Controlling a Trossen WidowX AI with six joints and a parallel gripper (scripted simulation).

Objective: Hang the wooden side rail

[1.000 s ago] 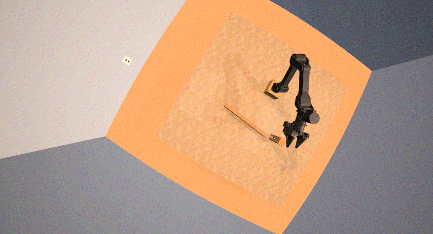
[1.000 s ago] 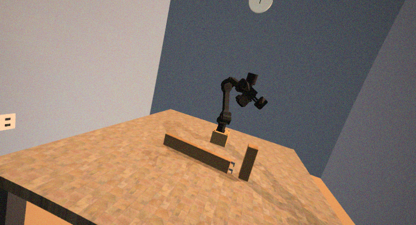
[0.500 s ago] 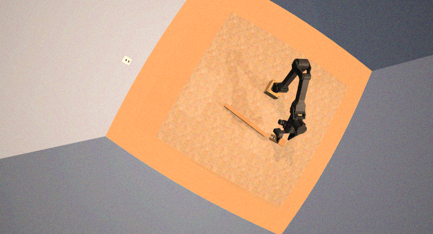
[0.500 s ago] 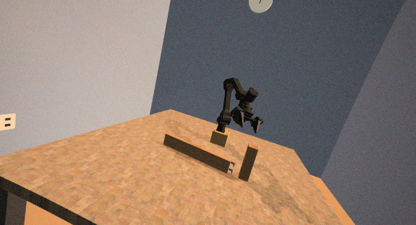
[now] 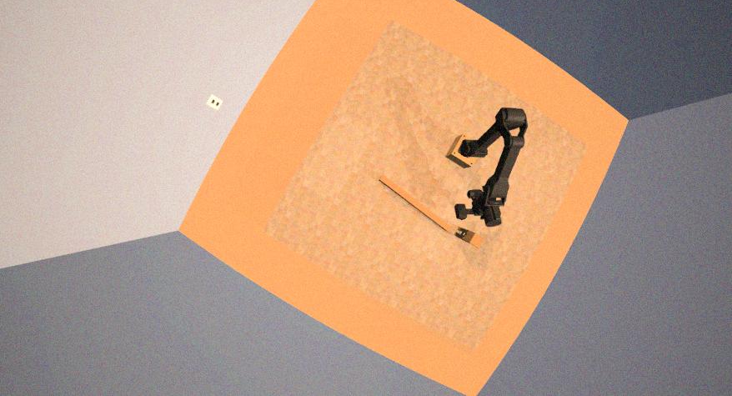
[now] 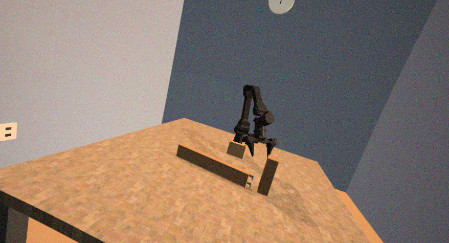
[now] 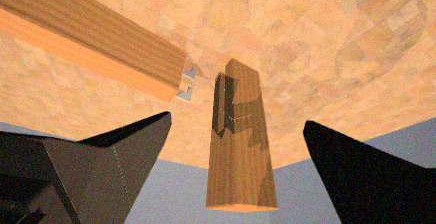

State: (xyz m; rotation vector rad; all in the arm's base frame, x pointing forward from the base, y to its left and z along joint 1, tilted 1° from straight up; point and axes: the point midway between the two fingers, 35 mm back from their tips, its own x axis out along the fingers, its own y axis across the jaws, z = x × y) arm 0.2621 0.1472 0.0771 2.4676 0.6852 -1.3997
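The headboard post lies 70 mm ahead of my gripper tip, 50 mm to the left of it and 50 mm below it.
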